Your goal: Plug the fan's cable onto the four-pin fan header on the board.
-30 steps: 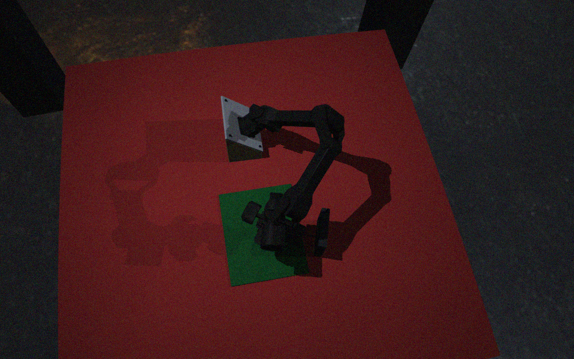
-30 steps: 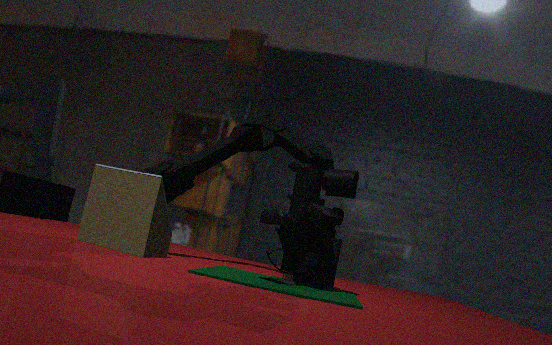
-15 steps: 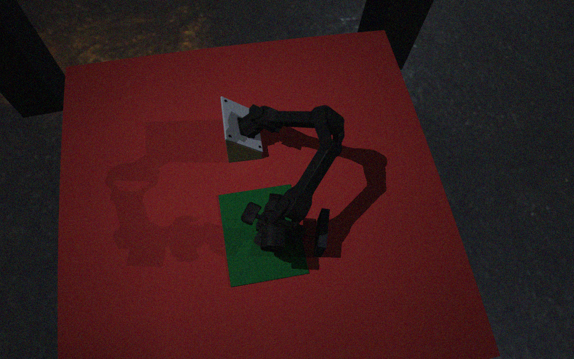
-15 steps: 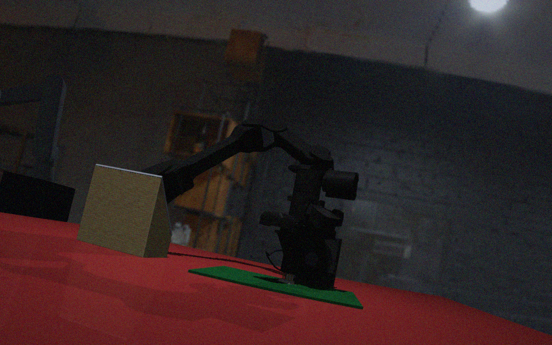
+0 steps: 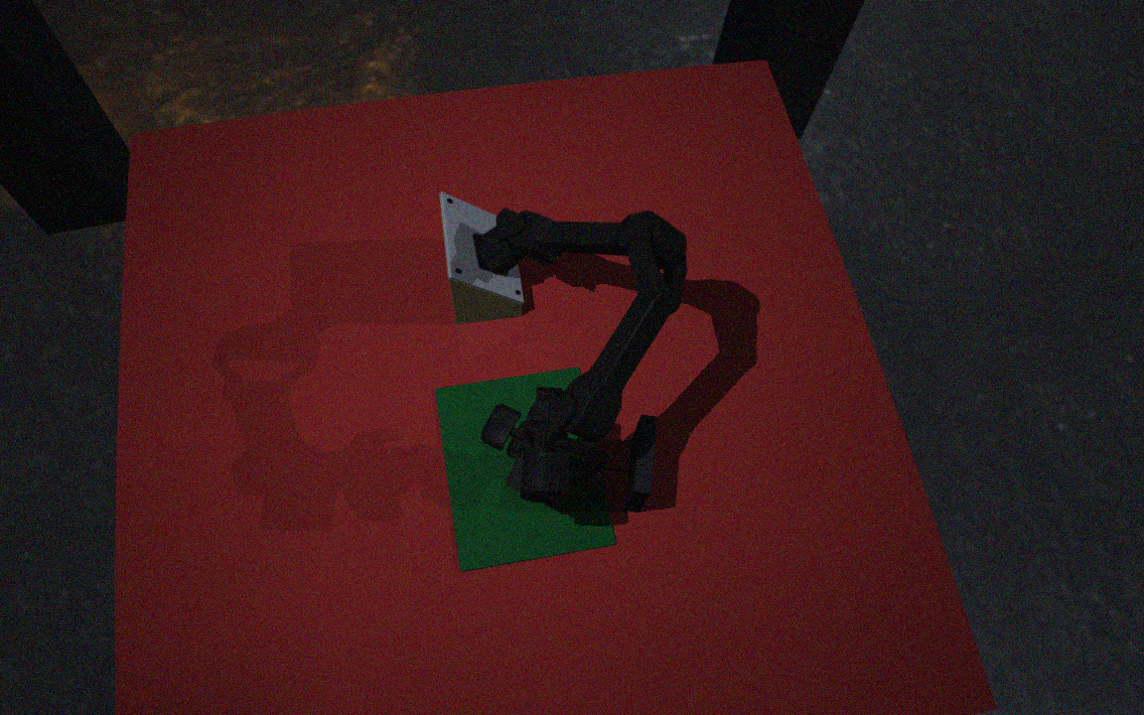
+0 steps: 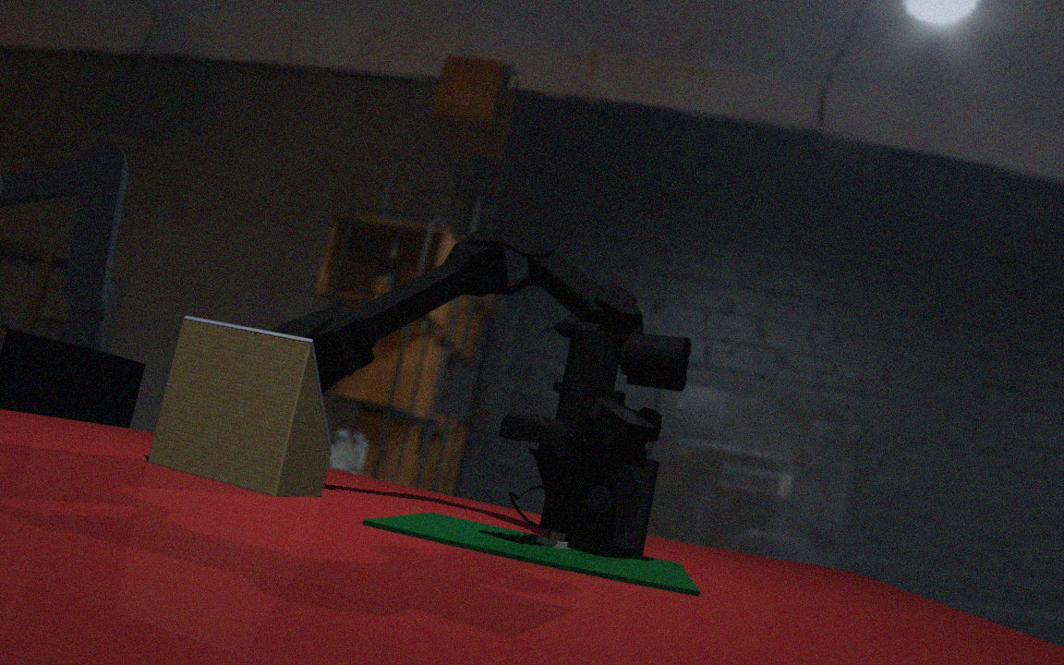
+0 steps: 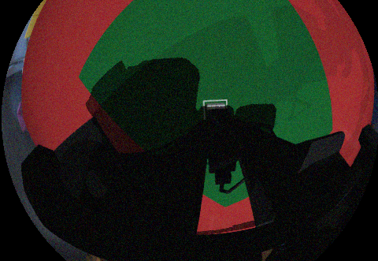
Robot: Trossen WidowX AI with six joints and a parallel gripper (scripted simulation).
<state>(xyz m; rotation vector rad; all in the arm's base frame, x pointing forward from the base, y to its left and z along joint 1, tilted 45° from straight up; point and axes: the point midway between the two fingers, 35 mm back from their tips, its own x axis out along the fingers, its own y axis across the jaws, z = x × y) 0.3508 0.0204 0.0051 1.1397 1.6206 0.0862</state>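
The black plug lies 1 cm behind my gripper tip and 1 cm above it. The rest, counted from my gripper tip: green board (5 cm below, 3 cm to the right, 1 cm behind); then four-pin header (3 cm below, 1 cm behind); then black fan (13 cm to the left, 4 cm ahead, 3 cm above).
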